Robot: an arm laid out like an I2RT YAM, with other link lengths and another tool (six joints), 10 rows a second.
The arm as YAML. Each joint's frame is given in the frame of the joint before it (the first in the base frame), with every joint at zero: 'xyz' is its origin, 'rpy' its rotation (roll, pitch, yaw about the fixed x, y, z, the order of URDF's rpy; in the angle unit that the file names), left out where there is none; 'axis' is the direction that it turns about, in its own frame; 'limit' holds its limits. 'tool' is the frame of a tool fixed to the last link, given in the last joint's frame.
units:
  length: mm
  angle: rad
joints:
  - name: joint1
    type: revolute
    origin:
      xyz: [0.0, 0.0, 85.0]
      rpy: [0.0, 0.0, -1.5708]
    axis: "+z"
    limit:
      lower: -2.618
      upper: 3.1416
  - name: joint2
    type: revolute
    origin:
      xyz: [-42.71, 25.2, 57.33]
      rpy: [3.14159, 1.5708, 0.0]
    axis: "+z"
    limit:
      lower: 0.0
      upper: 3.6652
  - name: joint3
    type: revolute
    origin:
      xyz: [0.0, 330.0, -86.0]
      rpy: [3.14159, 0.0, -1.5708]
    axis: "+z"
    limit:
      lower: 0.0
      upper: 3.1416
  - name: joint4
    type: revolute
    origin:
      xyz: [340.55, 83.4, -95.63]
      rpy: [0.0, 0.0, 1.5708]
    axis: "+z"
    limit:
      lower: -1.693
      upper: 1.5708
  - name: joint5
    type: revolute
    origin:
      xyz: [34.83, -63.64, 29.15]
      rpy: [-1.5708, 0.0, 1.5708]
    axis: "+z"
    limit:
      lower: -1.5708
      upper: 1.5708
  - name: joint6
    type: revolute
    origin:
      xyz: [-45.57, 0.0, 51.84]
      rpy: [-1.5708, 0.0, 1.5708]
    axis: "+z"
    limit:
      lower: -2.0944
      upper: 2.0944
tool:
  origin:
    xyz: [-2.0, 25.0, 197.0]
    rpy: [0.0, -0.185, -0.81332]
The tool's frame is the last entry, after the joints.
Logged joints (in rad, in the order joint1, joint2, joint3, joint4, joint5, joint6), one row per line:
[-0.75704, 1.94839, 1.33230, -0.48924, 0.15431, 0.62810]
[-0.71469, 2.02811, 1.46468, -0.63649, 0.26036, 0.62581]
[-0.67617, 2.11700, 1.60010, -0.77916, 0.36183, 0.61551]
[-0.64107, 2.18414, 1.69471, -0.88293, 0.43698, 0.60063]
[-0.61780, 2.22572, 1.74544, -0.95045, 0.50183, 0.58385]
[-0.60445, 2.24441, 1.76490, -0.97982, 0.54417, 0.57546]
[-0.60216, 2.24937, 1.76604, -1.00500, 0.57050, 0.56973]
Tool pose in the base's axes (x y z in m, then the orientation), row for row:
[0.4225, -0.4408, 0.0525, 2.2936, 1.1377, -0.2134]
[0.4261, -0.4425, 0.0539, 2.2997, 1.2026, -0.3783]
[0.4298, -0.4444, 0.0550, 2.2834, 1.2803, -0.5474]
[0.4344, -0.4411, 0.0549, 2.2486, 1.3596, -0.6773]
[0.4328, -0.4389, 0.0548, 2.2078, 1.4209, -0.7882]
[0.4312, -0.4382, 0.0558, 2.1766, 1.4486, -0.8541]
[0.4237, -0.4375, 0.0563, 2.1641, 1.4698, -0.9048]
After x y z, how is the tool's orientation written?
As a rotation vector, in radians.
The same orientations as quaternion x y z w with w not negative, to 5 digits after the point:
[0.85643, 0.42482, -0.07968, 0.28233]
[0.84752, 0.44320, -0.13942, 0.25660]
[0.83060, 0.46572, -0.19912, 0.23145]
[0.80975, 0.48961, -0.24390, 0.21238]
[0.78931, 0.50799, -0.28179, 0.19882]
[0.77626, 0.51662, -0.30460, 0.19428]
[0.76821, 0.52175, -0.32118, 0.18567]

